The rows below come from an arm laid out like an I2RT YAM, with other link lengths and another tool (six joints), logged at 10 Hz.
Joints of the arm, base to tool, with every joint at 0 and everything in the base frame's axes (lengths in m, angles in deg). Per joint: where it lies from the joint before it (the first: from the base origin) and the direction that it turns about. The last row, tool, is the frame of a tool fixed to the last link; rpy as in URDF.
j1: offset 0 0 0.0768 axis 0 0 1
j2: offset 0.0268 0.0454 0.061 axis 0 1 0
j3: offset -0.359 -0.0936 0 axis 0 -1 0
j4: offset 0.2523 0.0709 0.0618 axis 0 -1 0
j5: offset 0.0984 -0.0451 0.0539 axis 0 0 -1
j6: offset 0.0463 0 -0.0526 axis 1 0 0
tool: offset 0.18 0.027 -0.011 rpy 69.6 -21.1 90
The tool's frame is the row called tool.
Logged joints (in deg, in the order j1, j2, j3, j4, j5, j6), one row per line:
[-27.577, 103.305, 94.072, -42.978, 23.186, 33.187]
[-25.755, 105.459, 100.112, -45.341, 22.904, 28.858]
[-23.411, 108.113, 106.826, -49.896, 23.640, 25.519]
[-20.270, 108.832, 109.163, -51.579, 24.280, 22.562]
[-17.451, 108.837, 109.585, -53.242, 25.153, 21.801]
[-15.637, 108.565, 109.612, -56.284, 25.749, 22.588]
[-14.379, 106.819, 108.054, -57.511, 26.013, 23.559]
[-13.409, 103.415, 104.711, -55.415, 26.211, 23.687]
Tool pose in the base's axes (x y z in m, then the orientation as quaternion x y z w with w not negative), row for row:
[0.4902, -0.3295, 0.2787, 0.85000, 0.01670, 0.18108, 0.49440]
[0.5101, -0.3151, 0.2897, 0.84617, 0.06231, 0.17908, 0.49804]
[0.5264, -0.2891, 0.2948, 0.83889, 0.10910, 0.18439, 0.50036]
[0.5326, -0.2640, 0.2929, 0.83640, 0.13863, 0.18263, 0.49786]
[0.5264, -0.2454, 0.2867, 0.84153, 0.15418, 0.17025, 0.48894]
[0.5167, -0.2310, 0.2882, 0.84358, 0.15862, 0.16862, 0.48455]
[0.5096, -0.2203, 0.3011, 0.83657, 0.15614, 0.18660, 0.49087]
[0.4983, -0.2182, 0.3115, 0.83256, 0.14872, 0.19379, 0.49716]
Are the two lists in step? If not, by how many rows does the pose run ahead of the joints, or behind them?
The pose runs 1 row ahead of the joints: the pose in row i belongs to the joints in row i + 1.
